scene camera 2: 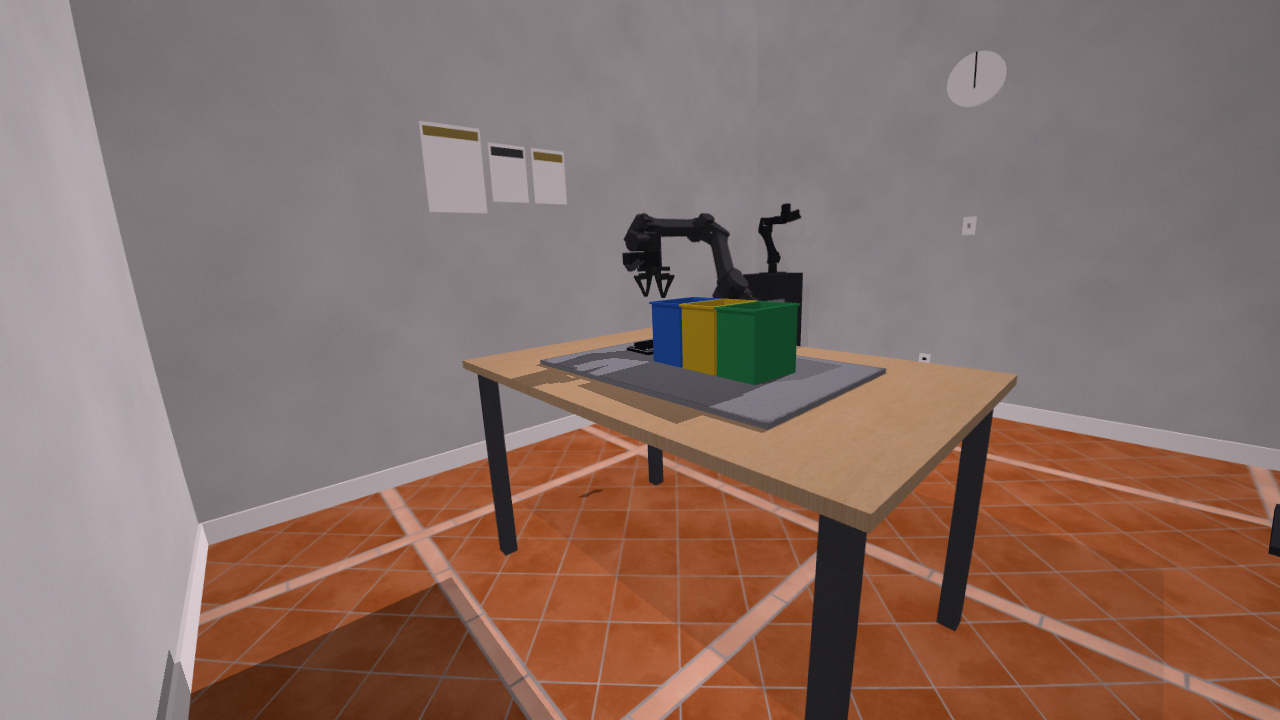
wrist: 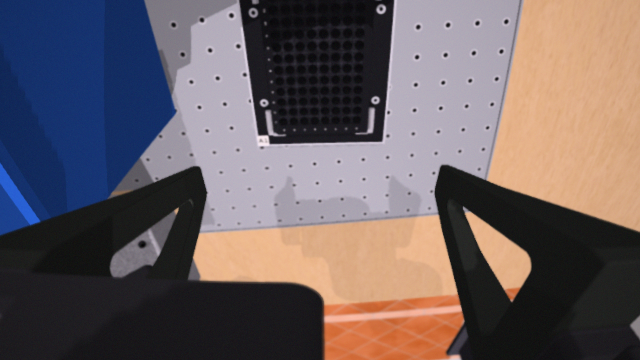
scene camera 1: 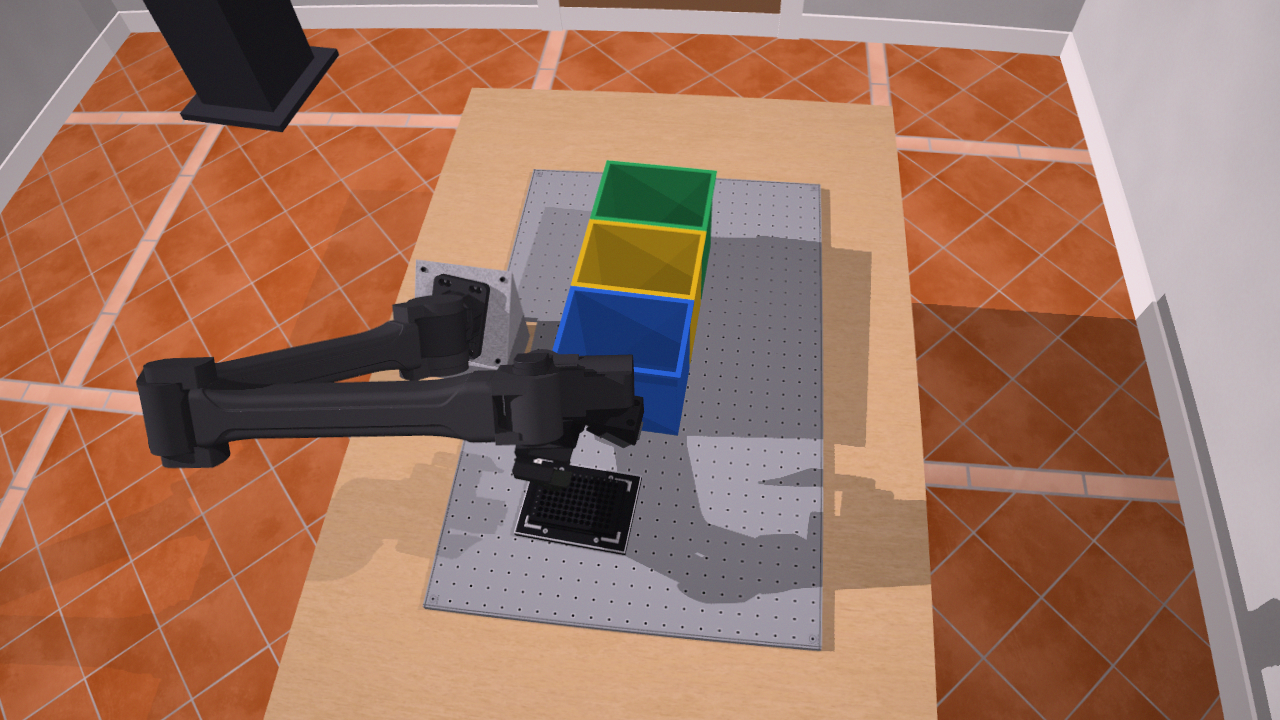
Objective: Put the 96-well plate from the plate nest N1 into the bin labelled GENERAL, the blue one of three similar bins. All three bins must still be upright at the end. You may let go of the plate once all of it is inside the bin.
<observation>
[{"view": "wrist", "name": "gripper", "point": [320,179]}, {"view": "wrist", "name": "blue bin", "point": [91,95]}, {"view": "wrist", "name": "black 96-well plate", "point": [315,45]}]
</observation>
